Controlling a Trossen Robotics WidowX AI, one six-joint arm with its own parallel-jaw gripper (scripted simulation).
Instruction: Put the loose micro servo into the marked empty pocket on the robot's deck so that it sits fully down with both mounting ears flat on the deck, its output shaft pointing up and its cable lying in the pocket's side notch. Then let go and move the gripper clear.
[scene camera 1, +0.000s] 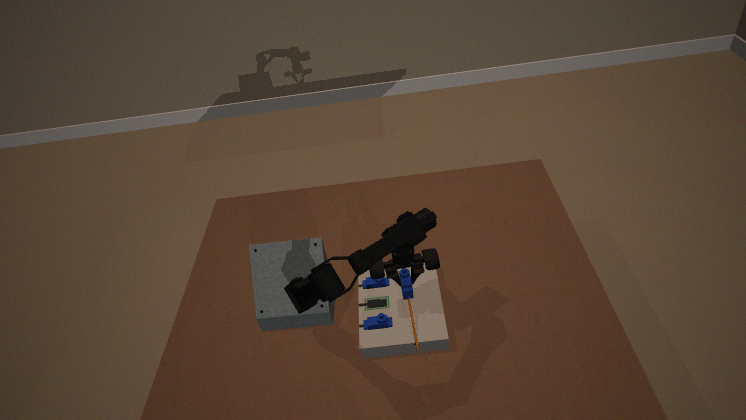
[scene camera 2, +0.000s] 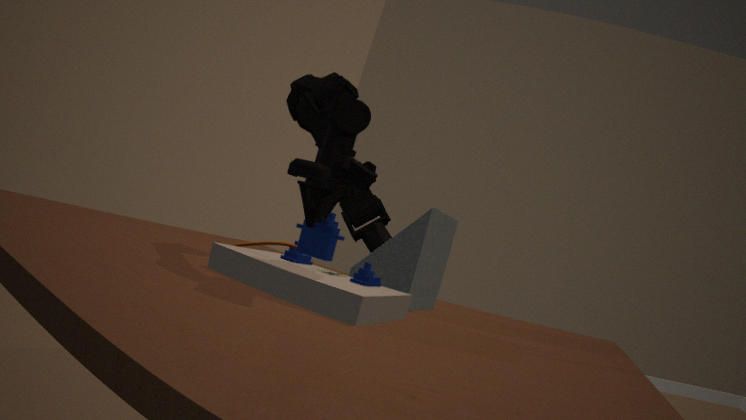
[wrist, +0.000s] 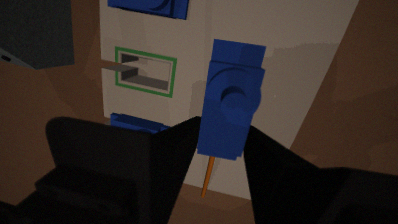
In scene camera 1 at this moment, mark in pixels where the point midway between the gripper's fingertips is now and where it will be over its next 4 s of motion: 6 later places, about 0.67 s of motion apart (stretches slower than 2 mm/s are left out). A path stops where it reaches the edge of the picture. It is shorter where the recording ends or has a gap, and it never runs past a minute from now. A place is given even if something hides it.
My gripper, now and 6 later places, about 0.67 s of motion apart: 406, 284; 404, 282; 375, 285; 369, 290; 370, 292; 371, 297; 372, 301
